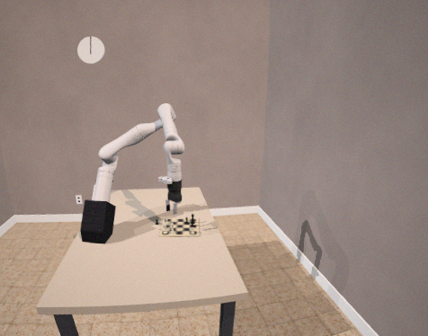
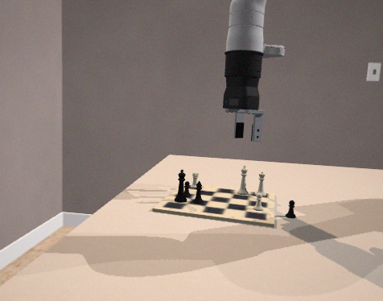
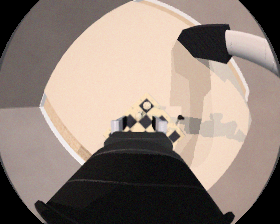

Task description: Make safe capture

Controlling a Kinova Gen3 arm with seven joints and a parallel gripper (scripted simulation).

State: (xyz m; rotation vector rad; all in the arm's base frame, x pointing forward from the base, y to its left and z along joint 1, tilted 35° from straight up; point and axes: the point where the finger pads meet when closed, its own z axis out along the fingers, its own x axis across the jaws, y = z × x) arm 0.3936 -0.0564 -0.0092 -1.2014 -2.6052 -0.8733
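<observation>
Right now the white king is 110 mm below my hand. Round my hand: white queen (110 mm below, 40 mm behind); white rook (120 mm below, 110 mm ahead, 20 mm to the right); chessboard (140 mm below, 70 mm to the left, 40 mm ahead).
</observation>
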